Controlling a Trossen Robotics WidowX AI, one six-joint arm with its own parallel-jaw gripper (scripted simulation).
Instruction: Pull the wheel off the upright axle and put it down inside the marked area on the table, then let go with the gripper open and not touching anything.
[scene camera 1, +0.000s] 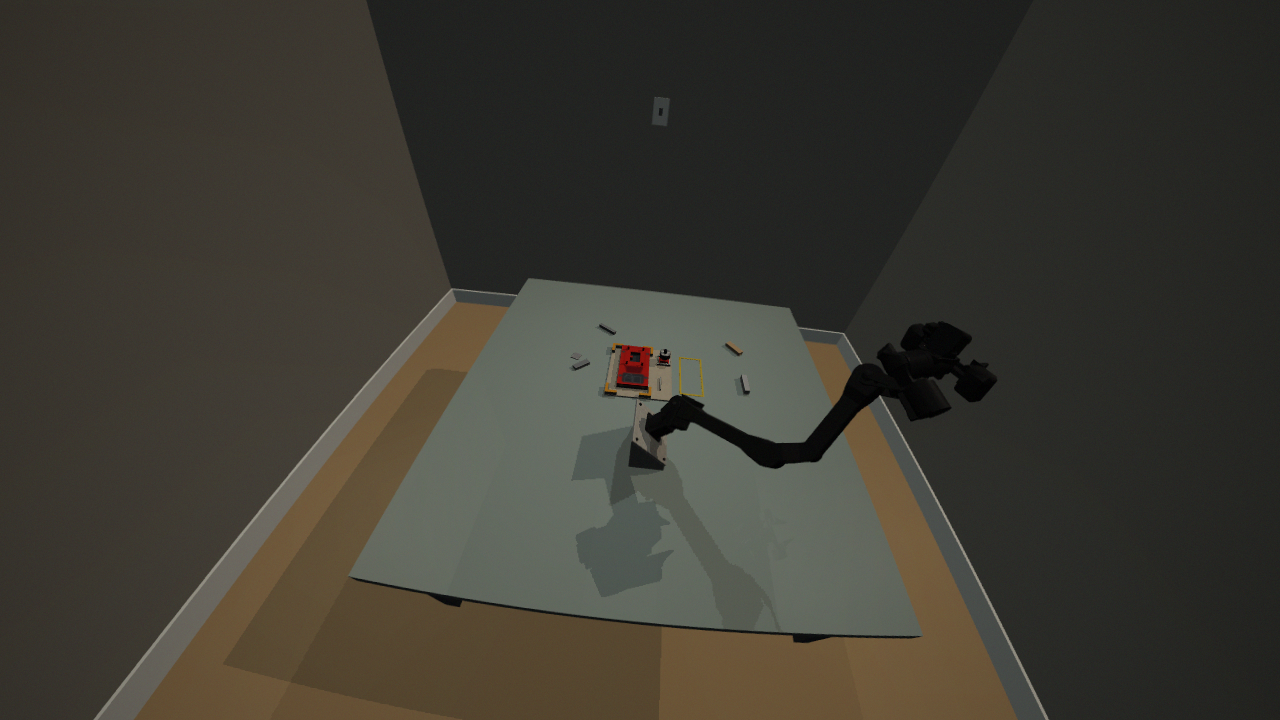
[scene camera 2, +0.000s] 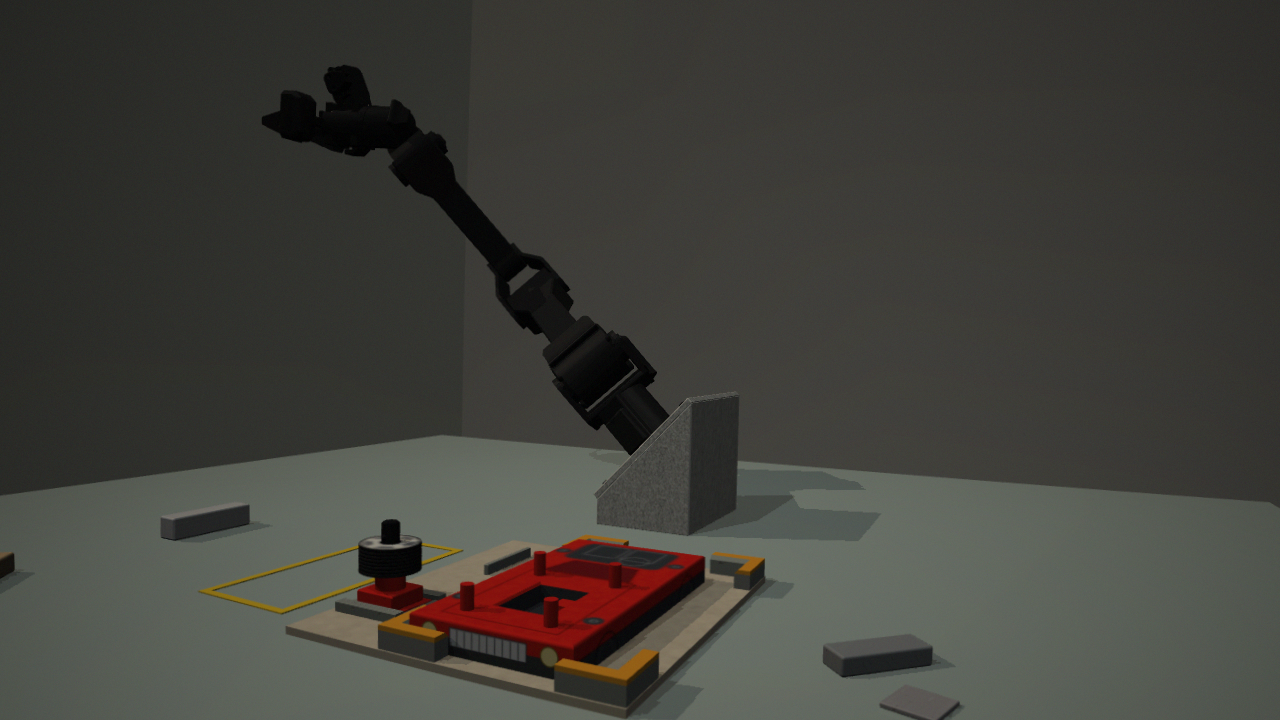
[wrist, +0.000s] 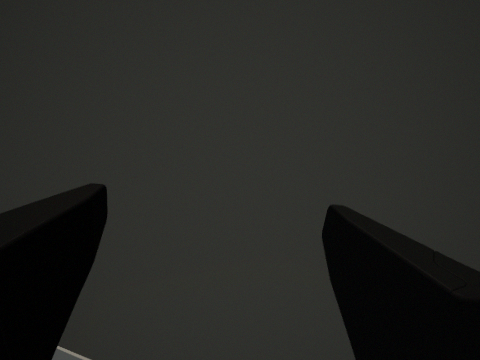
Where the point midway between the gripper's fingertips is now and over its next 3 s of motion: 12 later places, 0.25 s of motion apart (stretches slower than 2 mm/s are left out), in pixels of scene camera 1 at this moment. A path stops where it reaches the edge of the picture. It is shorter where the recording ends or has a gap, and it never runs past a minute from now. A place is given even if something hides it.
My gripper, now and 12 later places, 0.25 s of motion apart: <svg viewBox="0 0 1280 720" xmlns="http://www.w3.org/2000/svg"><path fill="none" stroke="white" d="M973 355L947 320L917 292L885 273L851 261L813 255L780 257L748 265L721 278L698 295L680 315L669 334L667 339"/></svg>
